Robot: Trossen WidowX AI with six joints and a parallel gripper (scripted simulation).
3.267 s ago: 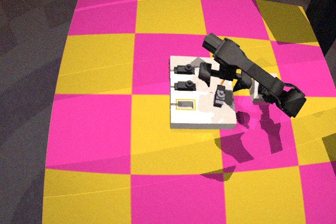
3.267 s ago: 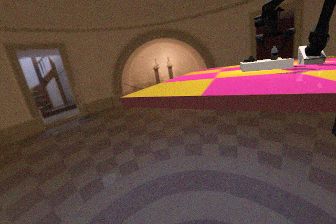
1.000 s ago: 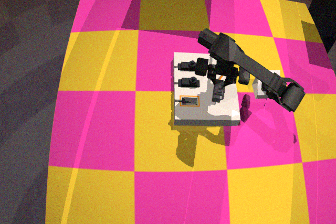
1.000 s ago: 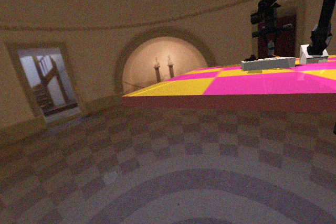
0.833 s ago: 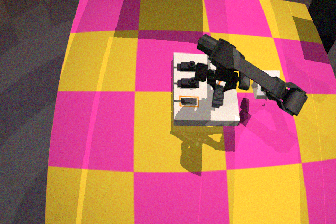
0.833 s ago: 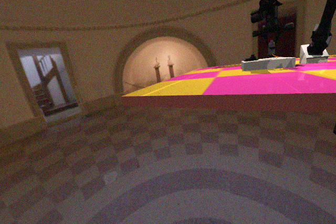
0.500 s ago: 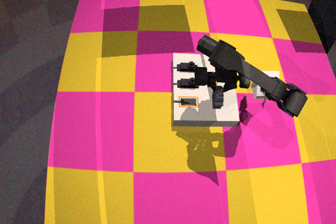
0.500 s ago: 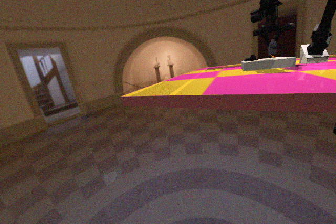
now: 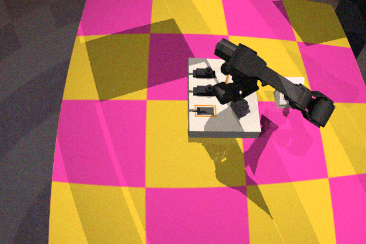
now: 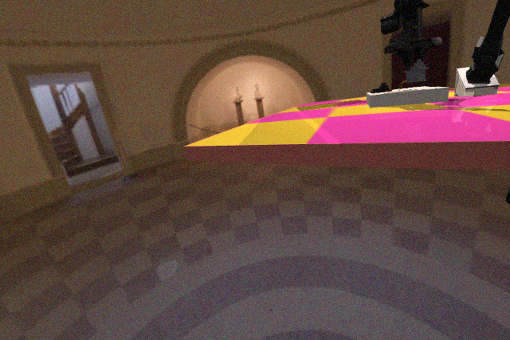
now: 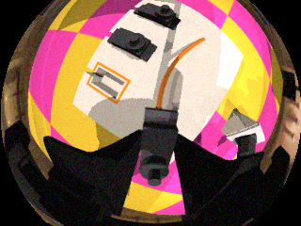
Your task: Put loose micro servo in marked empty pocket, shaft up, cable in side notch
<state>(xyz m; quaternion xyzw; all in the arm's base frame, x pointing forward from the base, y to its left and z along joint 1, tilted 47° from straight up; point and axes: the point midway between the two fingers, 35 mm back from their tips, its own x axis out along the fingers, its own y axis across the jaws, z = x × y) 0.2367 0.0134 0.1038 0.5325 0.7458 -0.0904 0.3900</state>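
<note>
Now: gripper tip 100 mm above the white deck, 70 mm to the left of it and 10 mm past it.
</note>
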